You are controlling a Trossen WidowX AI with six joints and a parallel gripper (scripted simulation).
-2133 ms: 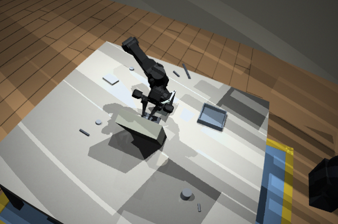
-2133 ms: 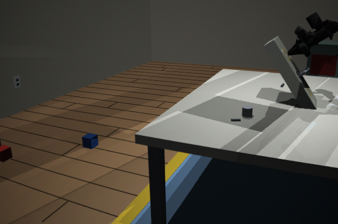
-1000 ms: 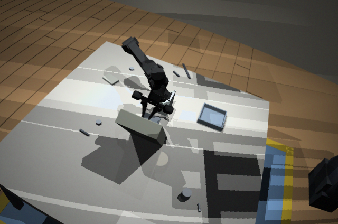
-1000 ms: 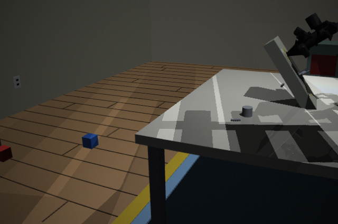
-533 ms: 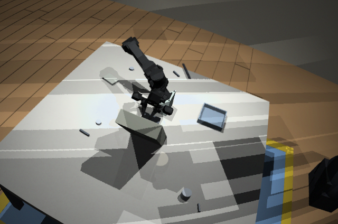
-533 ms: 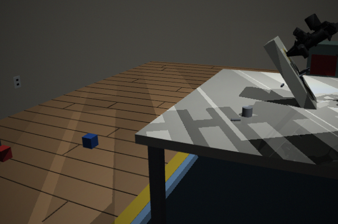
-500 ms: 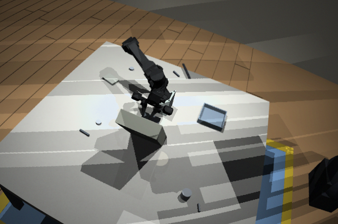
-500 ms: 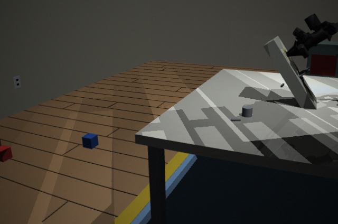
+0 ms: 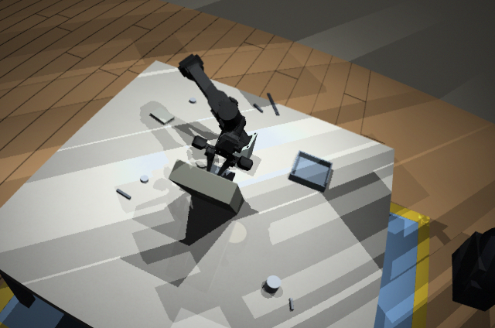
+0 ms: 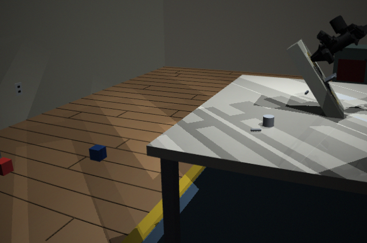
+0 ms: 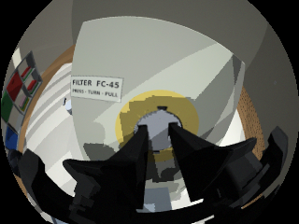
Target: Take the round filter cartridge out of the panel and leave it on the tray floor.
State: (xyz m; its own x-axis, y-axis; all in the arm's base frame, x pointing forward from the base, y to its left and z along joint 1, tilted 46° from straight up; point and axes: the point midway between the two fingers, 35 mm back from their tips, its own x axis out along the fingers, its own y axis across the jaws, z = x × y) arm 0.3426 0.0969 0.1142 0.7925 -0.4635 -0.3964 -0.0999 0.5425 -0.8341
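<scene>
My gripper tip is 10 mm short of the round filter cartridge and 10 mm above it. Also, from my gripper tip: grey service panel (80 mm below, 40 mm behind); blue-grey tray (420 mm behind, 300 mm to the left, 220 mm below).
</scene>
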